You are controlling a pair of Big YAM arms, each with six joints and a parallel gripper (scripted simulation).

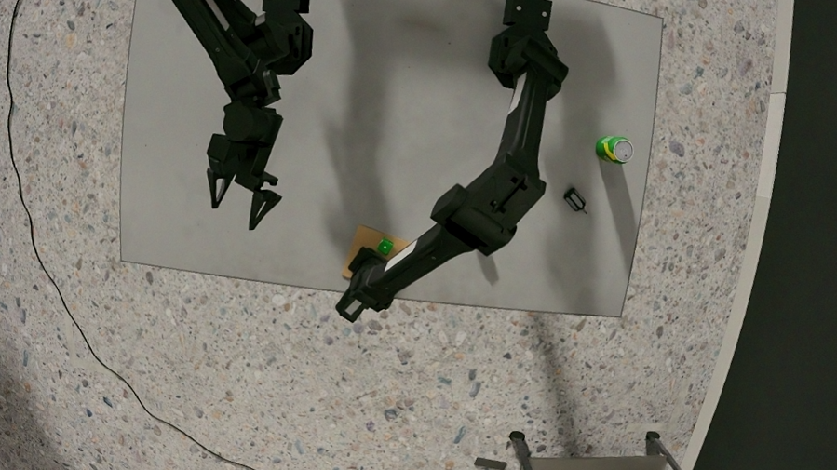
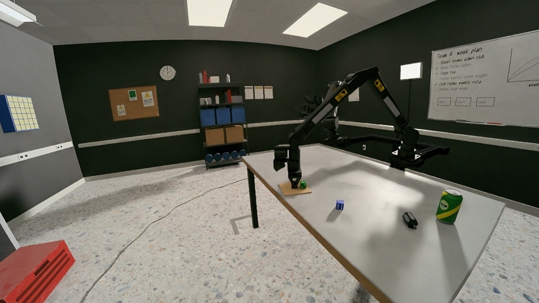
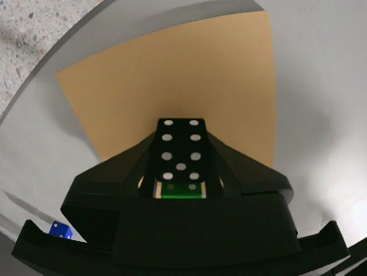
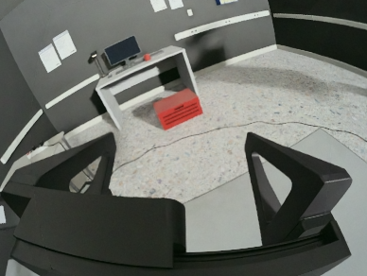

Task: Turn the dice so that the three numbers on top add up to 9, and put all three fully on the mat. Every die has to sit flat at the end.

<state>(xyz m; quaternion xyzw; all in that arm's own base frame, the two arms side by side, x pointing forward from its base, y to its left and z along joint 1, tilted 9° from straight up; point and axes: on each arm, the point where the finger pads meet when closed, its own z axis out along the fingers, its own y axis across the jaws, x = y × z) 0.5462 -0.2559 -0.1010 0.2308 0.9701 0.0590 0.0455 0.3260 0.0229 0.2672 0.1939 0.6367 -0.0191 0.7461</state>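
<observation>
Now: the black die 1 cm above my left hand. From my left hand the other things lie so: blue die 6 cm behind, 26 cm to the left; brown square mat 1 cm below; green die 4 cm behind, 2 cm to the left.
</observation>
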